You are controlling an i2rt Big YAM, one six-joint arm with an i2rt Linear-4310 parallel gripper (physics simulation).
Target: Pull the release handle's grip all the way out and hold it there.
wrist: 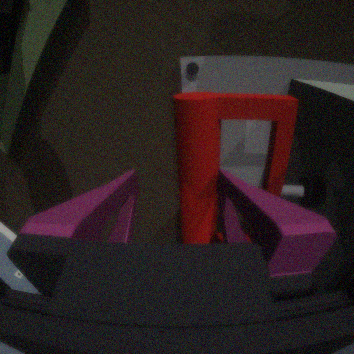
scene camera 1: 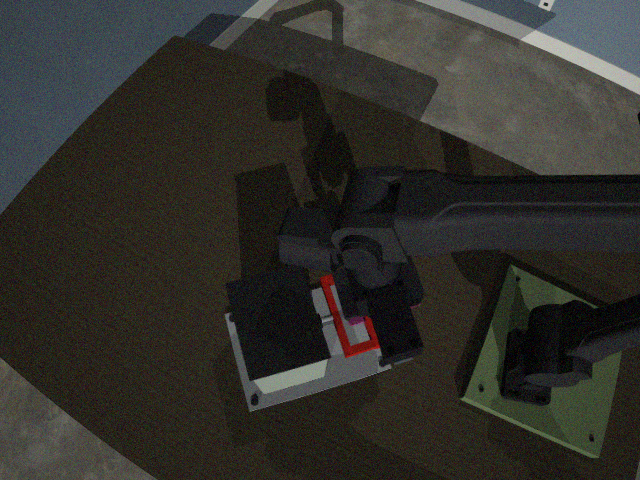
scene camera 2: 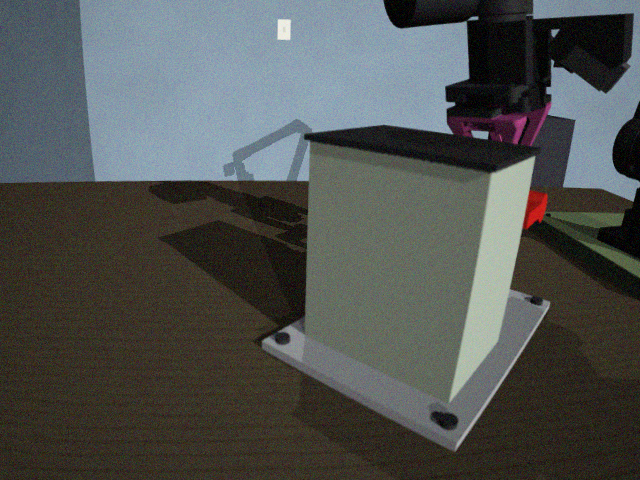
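The red release handle [scene camera 1: 336,315] [scene camera 2: 536,209] [wrist: 200,150] is a rectangular loop with a thick outer grip bar. A short pale rod [wrist: 292,190] joins it to a pale housing [scene camera 2: 398,248] with a black lid [scene camera 1: 279,330]. My gripper [wrist: 176,177] is partly open, with magenta fingers. In the wrist view its right fingertip overlaps the loop's opening near the grip bar's inner edge; the left fingertip is outside the loop, apart from the bar. The bar is nearer the right finger. Whether that finger touches it I cannot tell. The housing hides the fingertips in scene camera 2.
The housing stands on a grey base plate [scene camera 1: 289,395] [scene camera 2: 361,377] [wrist: 240,75] with dark bolts at its corners. A green tray-like mount [scene camera 1: 568,418] [wrist: 37,40] with a dark arm base in it stands beside it. My dark arm [scene camera 1: 516,222] reaches over the wooden table.
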